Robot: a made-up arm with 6 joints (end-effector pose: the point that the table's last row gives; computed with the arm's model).
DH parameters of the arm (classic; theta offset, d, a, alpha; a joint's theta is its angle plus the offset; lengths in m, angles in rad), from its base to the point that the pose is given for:
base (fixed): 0 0 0 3.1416
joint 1: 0 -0.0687 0.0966 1.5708
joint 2: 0 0.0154 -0.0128 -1.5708
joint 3: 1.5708 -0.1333 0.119 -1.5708
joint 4: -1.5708 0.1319 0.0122 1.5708
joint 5: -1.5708 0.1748 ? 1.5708
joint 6: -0.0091 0 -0.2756 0
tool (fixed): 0.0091 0.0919 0 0
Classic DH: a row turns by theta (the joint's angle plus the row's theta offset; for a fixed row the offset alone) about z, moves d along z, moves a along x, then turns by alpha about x.
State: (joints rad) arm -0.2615 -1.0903 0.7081 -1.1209 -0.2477 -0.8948
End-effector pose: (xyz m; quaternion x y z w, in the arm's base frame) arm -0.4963 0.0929 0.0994 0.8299 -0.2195 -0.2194 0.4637
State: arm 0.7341 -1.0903 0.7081 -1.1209 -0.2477 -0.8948
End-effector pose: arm -0.1920 0.4669 0.0994 0.6244 -0.5891 -0.4141 0.3026
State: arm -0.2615 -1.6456 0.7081 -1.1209 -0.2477 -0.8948
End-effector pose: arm -0.4318 0.1101 -0.1962 0.8891 -0.3183 -0.0068 0.3290
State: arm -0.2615 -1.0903 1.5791 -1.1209 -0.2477 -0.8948
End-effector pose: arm -0.4168 0.2098 0.3047 0.8560 -0.2367 -0.4489 0.0989
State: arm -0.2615 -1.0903 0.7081 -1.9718 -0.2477 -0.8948
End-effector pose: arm -0.5043 -0.1639 -0.0994 0.9627 -0.0261 0.0673 0.2609
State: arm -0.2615 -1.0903 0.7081 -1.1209 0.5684 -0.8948
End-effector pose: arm -0.4971 -0.0405 0.1278 0.6727 -0.0184 -0.0632 0.7370
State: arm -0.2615 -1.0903 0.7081 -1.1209 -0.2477 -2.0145
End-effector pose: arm -0.4086 -0.1135 0.2876 0.8197 0.2548 -0.4321 0.2764
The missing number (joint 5, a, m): 0.0253
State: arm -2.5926 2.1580 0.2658 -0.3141 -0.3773 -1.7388
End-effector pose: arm -0.5185 -0.0410 -0.1058 -0.5754 -0.4843 0.0914 0.6527
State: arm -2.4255 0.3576 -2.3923 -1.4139 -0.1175 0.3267
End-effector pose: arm -0.3108 0.4397 0.1538 0.3513 -0.6602 -0.3222 0.5804
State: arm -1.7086 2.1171 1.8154 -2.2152 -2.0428 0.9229
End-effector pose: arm -0.1781 0.2132 -0.1021 -0.2662 -0.8619 0.2133 0.3752
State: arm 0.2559 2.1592 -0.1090 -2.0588 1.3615 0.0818
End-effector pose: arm 0.1462 -0.4575 0.0350 -0.8715 -0.3551 0.2929 0.1689
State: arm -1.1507 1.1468 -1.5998 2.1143 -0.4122 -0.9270
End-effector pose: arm 0.2580 -0.0863 -0.2982 0.3033 -0.3919 0.7337 0.4649
